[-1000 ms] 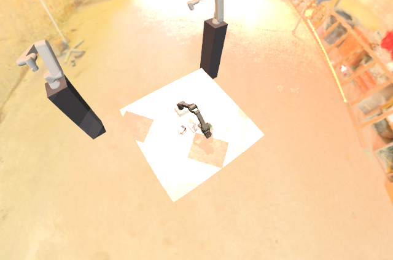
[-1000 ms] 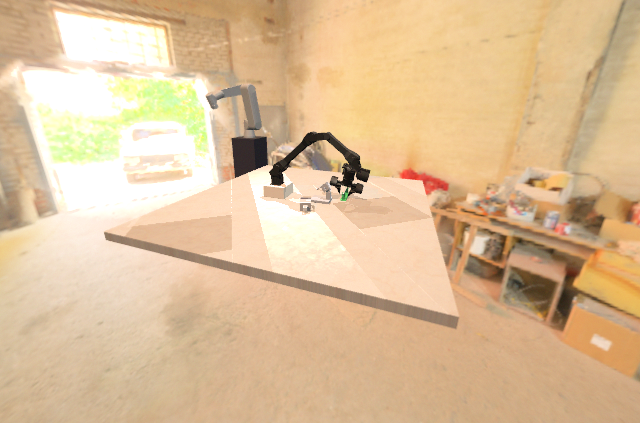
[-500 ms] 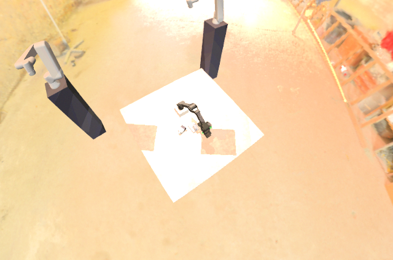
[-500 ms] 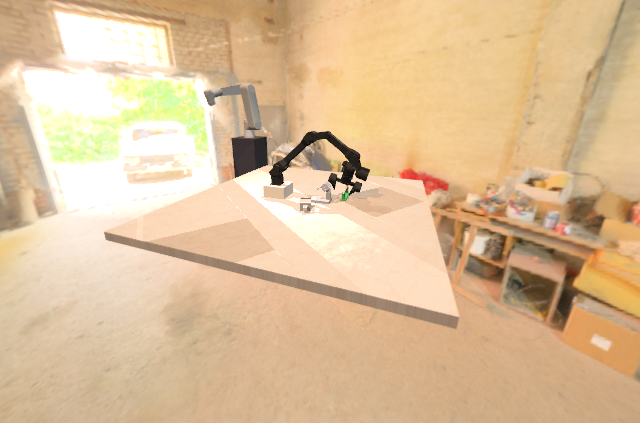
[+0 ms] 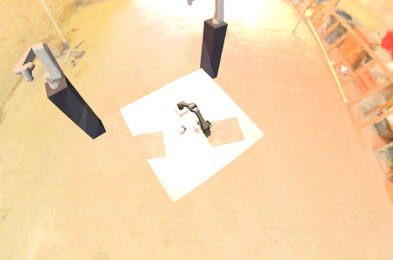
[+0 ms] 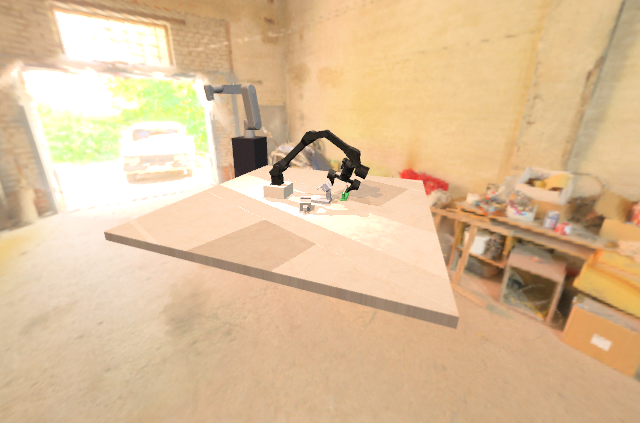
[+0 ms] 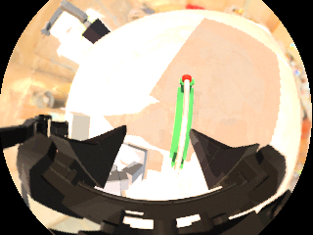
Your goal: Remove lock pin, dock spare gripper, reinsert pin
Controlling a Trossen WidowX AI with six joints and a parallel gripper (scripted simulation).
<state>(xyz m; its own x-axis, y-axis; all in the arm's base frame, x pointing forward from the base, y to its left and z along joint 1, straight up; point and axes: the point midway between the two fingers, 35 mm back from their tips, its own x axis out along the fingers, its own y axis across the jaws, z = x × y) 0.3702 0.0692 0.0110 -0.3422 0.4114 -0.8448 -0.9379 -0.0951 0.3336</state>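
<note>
My gripper tip is now 3 cm short of the green strip, 3 cm above it and 2 cm to the right of it. Also, from my gripper tip: grey mount: 9 cm to the right, 7 cm behind; spare gripper: 24 cm to the right, 12 cm behind, 3 cm below.
</note>
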